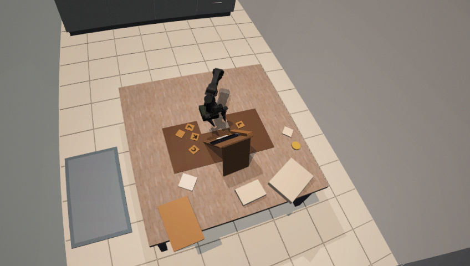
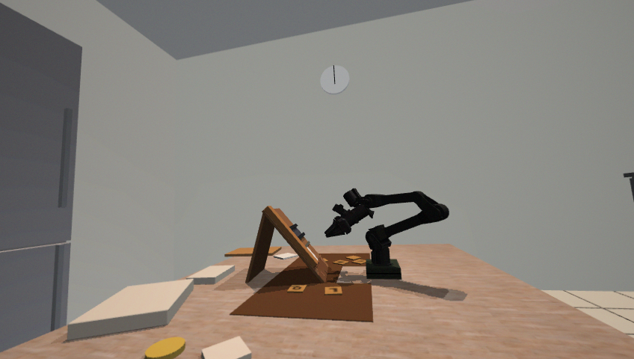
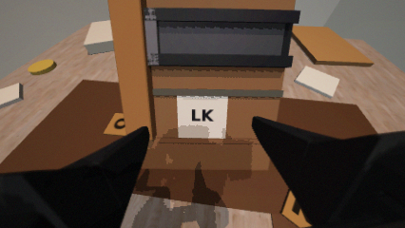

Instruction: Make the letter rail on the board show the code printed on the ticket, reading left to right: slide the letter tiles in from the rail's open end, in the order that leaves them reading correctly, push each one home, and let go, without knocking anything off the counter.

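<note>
The white ticket lies 70 mm ahead of my gripper tip and 80 mm below it. Also, from my gripper tip: c tile 40 mm ahead, 210 mm to the right, 150 mm below; then cream slab 500 mm ahead, 10 mm to the right, 150 mm below; then small white card 190 mm ahead, 530 mm to the left, 150 mm below.
</note>
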